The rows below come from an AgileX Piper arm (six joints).
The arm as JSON. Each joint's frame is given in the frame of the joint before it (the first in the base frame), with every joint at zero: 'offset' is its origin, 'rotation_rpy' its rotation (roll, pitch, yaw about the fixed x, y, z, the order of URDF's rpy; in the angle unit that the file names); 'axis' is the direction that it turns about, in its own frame. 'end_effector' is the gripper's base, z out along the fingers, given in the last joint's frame.
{
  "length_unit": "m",
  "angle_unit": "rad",
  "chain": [
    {
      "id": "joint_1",
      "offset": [
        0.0,
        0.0,
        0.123
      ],
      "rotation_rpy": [
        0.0,
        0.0,
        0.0
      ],
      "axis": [
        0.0,
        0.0,
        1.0
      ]
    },
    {
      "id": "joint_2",
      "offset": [
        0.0,
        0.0,
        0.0
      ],
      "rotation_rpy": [
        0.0,
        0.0,
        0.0
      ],
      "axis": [
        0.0,
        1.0,
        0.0
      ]
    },
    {
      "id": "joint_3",
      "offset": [
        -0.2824,
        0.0,
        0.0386
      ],
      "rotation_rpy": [
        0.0,
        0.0,
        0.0
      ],
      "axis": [
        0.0,
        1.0,
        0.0
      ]
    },
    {
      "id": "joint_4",
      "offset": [
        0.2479,
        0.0,
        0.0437
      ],
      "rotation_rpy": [
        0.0,
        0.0,
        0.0
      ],
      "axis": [
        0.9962,
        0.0,
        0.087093
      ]
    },
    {
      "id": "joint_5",
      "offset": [
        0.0,
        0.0,
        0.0
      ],
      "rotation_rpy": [
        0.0,
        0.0,
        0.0
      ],
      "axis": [
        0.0,
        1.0,
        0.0
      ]
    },
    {
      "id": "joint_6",
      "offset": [
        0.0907,
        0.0,
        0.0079
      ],
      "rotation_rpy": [
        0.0,
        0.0,
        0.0
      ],
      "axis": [
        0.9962,
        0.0,
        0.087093
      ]
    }
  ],
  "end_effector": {
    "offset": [
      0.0,
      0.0,
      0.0
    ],
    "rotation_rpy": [
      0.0,
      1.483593,
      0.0
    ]
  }
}
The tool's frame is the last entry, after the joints.
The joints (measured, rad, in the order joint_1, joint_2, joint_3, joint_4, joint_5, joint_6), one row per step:
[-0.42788, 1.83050, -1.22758, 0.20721, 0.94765, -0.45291]
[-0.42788, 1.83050, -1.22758, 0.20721, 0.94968, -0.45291]
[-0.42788, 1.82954, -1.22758, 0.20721, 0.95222, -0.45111]
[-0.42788, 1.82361, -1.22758, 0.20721, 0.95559, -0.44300]
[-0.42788, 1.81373, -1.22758, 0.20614, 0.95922, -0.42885]
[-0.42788, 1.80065, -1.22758, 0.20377, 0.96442, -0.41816]
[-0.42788, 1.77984, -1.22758, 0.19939, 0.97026, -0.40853]
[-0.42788, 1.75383, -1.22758, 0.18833, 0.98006, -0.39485]
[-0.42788, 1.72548, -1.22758, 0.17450, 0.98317, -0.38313]
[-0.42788, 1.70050, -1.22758, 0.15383, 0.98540, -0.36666]
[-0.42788, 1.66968, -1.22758, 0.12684, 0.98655, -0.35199]
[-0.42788, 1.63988, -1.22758, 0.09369, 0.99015, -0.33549]
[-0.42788, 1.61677, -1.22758, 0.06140, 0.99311, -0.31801]
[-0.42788, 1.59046, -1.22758, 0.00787, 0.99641, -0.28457]
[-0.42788, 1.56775, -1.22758, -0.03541, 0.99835, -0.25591]
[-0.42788, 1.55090, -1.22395, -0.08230, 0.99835, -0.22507]
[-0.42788, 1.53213, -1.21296, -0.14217, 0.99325, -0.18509]
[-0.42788, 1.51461, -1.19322, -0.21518, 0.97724, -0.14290]
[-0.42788, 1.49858, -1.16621, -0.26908, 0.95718, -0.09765]
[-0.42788, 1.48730, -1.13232, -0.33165, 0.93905, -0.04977]
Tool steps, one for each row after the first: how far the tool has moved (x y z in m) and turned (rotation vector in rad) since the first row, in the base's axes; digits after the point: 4 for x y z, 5 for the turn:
[-0.0002, 0.0001, 0.0000, 0.00101, 0.00172, 0.00036]
[-0.0004, 0.0002, 0.0003, 0.00219, 0.00319, -0.00094]
[-0.0011, 0.0006, 0.0023, 0.00282, 0.00151, -0.00828]
[-0.0020, 0.0010, 0.0057, 0.00220, -0.00256, -0.02095]
[-0.0034, 0.0015, 0.0102, -0.00056, -0.00814, -0.02935]
[-0.0056, 0.0022, 0.0172, -0.00789, -0.01968, -0.03568]
[-0.0089, 0.0029, 0.0258, -0.02012, -0.02987, -0.04242]
[-0.0123, 0.0033, 0.0352, -0.03904, -0.04732, -0.04751]
[-0.0156, 0.0032, 0.0433, -0.06179, -0.05986, -0.05487]
[-0.0200, 0.0029, 0.0533, -0.09302, -0.07694, -0.05874]
[-0.0248, 0.0024, 0.0627, -0.12779, -0.08898, -0.06244]
[-0.0290, 0.0016, 0.0699, -0.15945, -0.09606, -0.06810]
[-0.0344, -0.0004, 0.0781, -0.20730, -0.09909, -0.08274]
[-0.0390, -0.0019, 0.0853, -0.24669, -0.10456, -0.09740]
[-0.0433, -0.0039, 0.0898, -0.28614, -0.10298, -0.11292]
[-0.0486, -0.0064, 0.0932, -0.33506, -0.09907, -0.13288]
[-0.0541, -0.0097, 0.0944, -0.39515, -0.09482, -0.14854]
[-0.0593, -0.0114, 0.0932, -0.43512, -0.09453, -0.17061]
[-0.0648, -0.0135, 0.0889, -0.47750, -0.08195, -0.18801]

